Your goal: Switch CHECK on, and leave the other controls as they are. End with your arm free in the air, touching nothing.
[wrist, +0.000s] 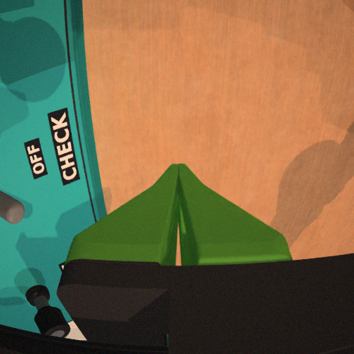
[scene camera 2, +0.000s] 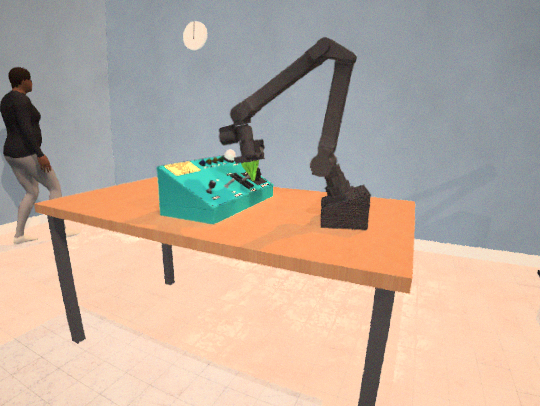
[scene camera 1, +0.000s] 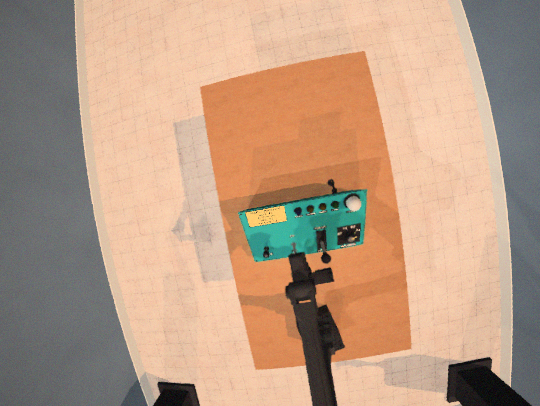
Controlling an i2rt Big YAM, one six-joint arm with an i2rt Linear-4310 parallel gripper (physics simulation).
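Frame: origin at the arm's base, x ahead, y left, z up, level; millimetres.
Seen in the pictures: gripper, fingertip midpoint: [scene camera 2: 253, 180]; arm's base, link origin: [scene camera 2: 340, 196] [scene camera 1: 320, 333].
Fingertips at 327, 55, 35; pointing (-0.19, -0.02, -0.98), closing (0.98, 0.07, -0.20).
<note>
Pixels of each thing's top centre, then the offset from my fingertips to it, as dx, dy, dz. "*": a spot on its surface instead.
- grey CHECK toggle, surface spot: [scene camera 1: 294, 247] * +104, +17, -14
- black toggle, surface spot: [scene camera 1: 266, 251] * +105, +135, +2
- slotted lever with a black ball, top centre: [scene camera 1: 327, 260] +52, -105, +38
- rotary knob, top centre: [scene camera 1: 352, 239] +112, -222, +4
- white dome, surface spot: [scene camera 1: 353, 202] [scene camera 2: 227, 150] * +270, -214, +88
- black lever, surface spot: [scene camera 1: 331, 184] * +351, -195, -125
The teal control box [scene camera 1: 277, 234] [scene camera 2: 182, 200] [wrist: 30, 117] stands on the table. In the wrist view, the CHECK label [wrist: 64, 146] and the OFF label [wrist: 36, 159] lie near its front edge. The grey CHECK toggle [scene camera 1: 294, 247] [wrist: 14, 210] shows in part at the wrist view's left edge; its tip points toward the front, the OFF side, and its base is cut off. My gripper [scene camera 2: 254, 180] [wrist: 177, 175] is shut and empty. Its green fingertips are apart from the toggle, over the front-edge area; the arm hides them in the top view.
A black toggle [scene camera 1: 266, 251] [wrist: 47, 312] is at the box's left. A slotted lever with a black ball [scene camera 1: 326, 258], a rotary knob [scene camera 1: 352, 239] and a white dome [scene camera 1: 353, 202] [scene camera 2: 229, 154] are at its right. Another black lever [scene camera 1: 331, 184] stands behind. A person [scene camera 2: 22, 125] stands beyond the table.
</note>
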